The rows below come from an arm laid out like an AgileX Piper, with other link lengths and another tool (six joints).
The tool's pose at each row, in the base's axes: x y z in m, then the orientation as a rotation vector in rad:
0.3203, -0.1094, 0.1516, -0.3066, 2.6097, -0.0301
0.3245, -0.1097, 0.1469, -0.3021, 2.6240, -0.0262
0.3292, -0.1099, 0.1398, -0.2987, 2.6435, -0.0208
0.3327, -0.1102, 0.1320, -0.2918, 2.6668, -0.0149
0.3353, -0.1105, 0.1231, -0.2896, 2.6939, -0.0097
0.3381, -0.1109, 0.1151, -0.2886, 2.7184, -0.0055
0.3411, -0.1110, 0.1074, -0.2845, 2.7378, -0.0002
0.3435, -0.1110, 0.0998, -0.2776, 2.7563, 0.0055
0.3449, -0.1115, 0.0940, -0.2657, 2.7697, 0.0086
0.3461, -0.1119, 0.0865, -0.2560, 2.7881, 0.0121
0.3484, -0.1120, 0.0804, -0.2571, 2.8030, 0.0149
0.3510, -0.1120, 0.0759, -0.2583, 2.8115, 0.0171
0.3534, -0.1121, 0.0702, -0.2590, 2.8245, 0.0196
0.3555, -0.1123, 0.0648, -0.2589, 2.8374, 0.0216
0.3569, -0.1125, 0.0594, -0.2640, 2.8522, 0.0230
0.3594, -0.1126, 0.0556, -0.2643, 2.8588, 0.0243
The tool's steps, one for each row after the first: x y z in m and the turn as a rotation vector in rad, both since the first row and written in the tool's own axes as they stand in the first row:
-0.0012, -0.0008, 0.0061, -0.0033, 0.0134, 0.0050
-0.0017, -0.0014, 0.0146, -0.0084, 0.0319, 0.0097
-0.0008, -0.0019, 0.0231, -0.0136, 0.0539, 0.0173
0.0014, -0.0020, 0.0321, -0.0195, 0.0801, 0.0216
0.0030, -0.0024, 0.0405, -0.0246, 0.1039, 0.0247
0.0042, -0.0025, 0.0486, -0.0294, 0.1224, 0.0297
0.0059, -0.0024, 0.0564, -0.0338, 0.1398, 0.0366
0.0076, -0.0027, 0.0621, -0.0350, 0.1519, 0.0461
0.0104, -0.0028, 0.0692, -0.0374, 0.1693, 0.0544
0.0114, -0.0029, 0.0757, -0.0410, 0.1839, 0.0550
0.0114, -0.0031, 0.0809, -0.0435, 0.1922, 0.0550
0.0121, -0.0032, 0.0870, -0.0466, 0.2050, 0.0557
0.0130, -0.0034, 0.0927, -0.0492, 0.2176, 0.0568
0.0145, -0.0035, 0.0981, -0.0525, 0.2326, 0.0545
0.0143, -0.0038, 0.1026, -0.0540, 0.2390, 0.0548

